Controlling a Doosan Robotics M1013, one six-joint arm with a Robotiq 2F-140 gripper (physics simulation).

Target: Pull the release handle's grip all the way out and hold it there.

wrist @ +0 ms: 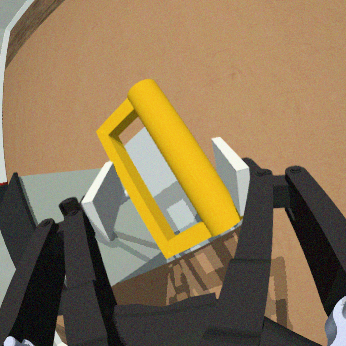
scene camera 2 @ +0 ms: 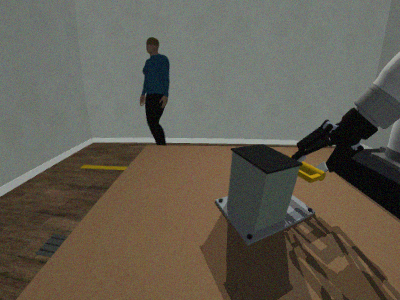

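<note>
The release handle's yellow grip (scene camera 2: pixel 311 176) (wrist: pixel 185 155) is a rectangular loop with a thick round bar. It stands out at the right side of a grey-green housing (scene camera 2: pixel 245 195) (wrist: pixel 60 187) with a black top. My gripper (scene camera 2: pixel 311 164) (wrist: pixel 165 165) is shut on the grip. In the wrist view its pale pads stand on either side of the loop, which lies diagonally between them. One pad is beside the round bar's lower part, the other beside the thin rear bar. The housing hides the grip's inner end in the scene view.
The housing stands on a light grey base plate (scene camera 2: pixel 275 230) with dark bolts, on a brown table (scene camera 2: pixel 150 225). A person (scene camera 2: pixel 157 75) in a blue top stands beyond the table. A yellow floor stripe (scene camera 2: pixel 103 168) lies at the left.
</note>
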